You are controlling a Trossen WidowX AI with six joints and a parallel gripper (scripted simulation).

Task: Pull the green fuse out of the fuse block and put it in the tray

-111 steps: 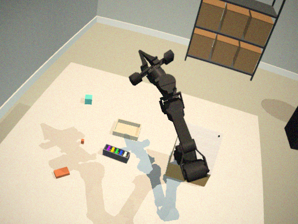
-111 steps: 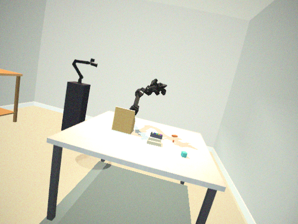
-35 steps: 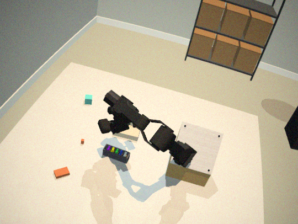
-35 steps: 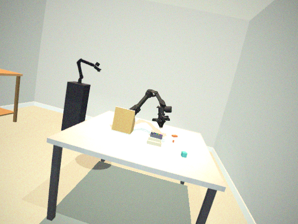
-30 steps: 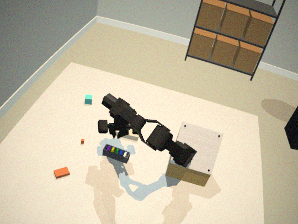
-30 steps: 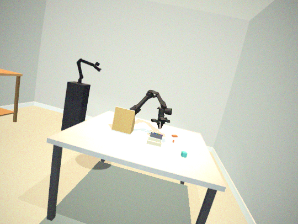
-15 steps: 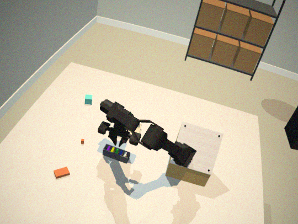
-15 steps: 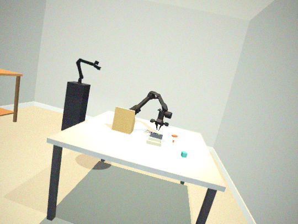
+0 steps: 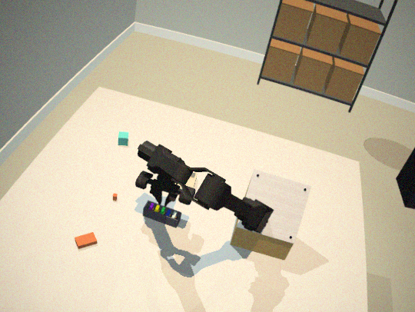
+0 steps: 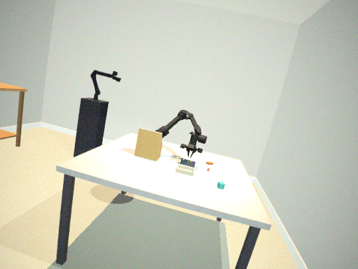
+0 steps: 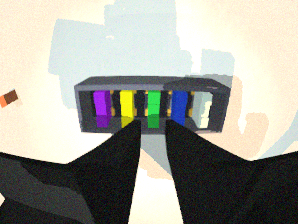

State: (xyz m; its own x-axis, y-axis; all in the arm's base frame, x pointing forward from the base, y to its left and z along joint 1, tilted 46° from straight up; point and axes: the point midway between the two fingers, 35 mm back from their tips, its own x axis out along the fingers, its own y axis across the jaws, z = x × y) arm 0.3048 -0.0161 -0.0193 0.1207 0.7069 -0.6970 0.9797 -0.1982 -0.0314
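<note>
Right now the green fuse is 4 cm below my gripper tip. Also, from my gripper tip: flat orange block: 21 cm ahead, 17 cm to the left, 6 cm below; small orange cube: 18 cm ahead, 3 cm to the right, 5 cm below; tray: 2 cm behind, 18 cm to the right, 6 cm below.
</note>
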